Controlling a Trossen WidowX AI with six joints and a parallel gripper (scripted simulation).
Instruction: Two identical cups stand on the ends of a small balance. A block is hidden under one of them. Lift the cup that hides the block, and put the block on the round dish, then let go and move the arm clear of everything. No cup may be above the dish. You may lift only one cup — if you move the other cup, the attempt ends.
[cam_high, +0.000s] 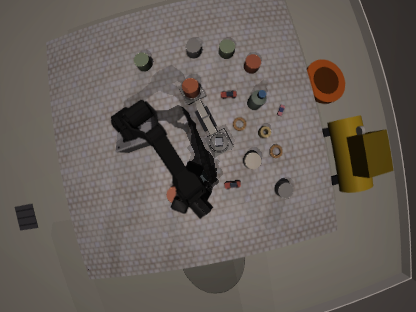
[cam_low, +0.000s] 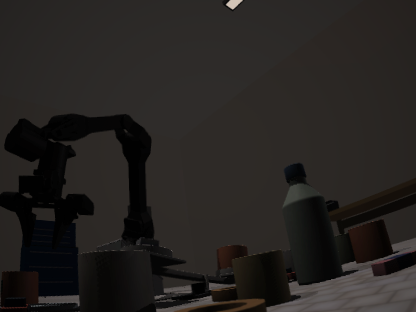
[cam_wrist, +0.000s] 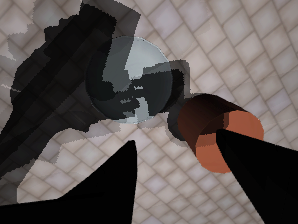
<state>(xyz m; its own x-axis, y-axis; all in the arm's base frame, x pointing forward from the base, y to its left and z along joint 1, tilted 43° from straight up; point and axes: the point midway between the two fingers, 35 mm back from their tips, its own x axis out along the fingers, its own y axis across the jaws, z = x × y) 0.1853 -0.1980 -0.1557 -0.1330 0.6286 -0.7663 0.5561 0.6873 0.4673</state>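
Now: the pale blue round dish 100 mm below my gripper tip, 30 mm ahead of it and 10 mm to the left of it. The rest, counted from my gripper tip: bottle 360 mm ahead, 280 mm to the left, 10 mm above; then cream cylinder 290 mm ahead, 70 mm below, 50 mm to the left; then orange cup 70 mm below, 60 mm behind, 50 mm to the right.
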